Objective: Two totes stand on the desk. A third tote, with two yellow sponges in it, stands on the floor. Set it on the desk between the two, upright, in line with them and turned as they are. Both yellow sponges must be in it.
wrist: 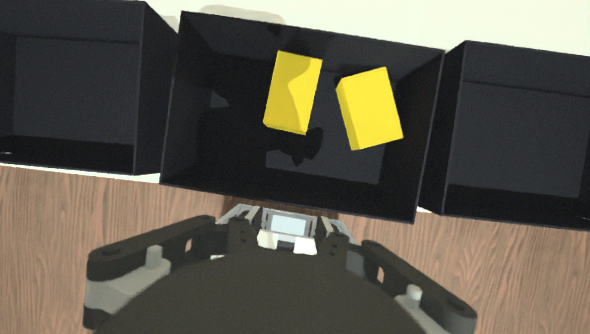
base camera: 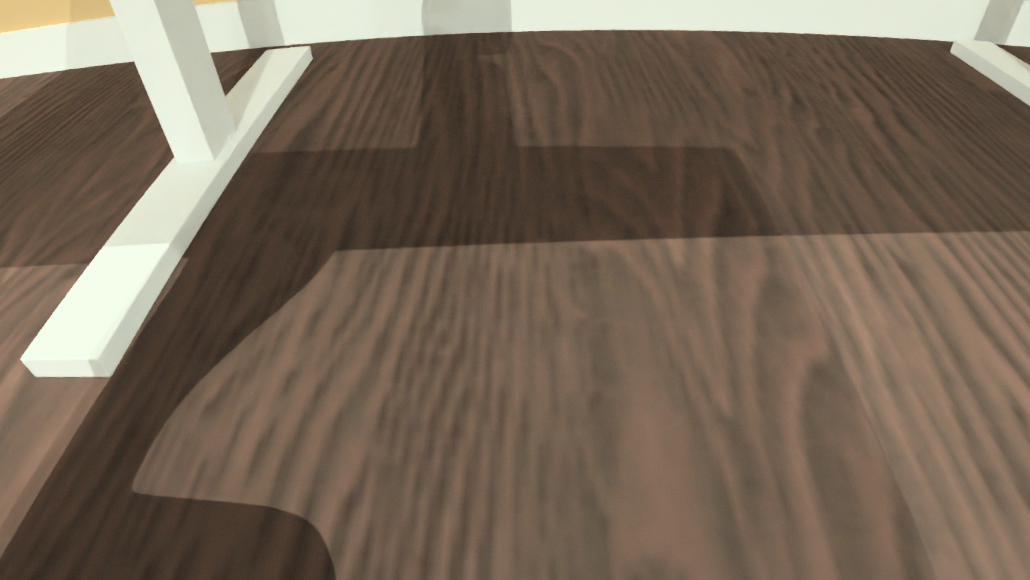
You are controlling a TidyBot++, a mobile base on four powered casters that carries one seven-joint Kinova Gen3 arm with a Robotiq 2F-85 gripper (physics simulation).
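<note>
In the wrist view a dark tote stands upright on the white desk between the left tote and the right tote. Narrow gaps separate it from both. Its front rim lies slightly nearer the gripper than theirs, and it looks turned a few degrees against them. Two yellow sponges lie apart inside it. My gripper is partly open and empty, off the middle tote's front rim in the view. The outer ends of the side totes are cut off.
The base camera shows a white desk leg with a long foot at the left, and another foot at the far right. Shadows fall on the wooden floor. Part of the robot's base shows between the fingers.
</note>
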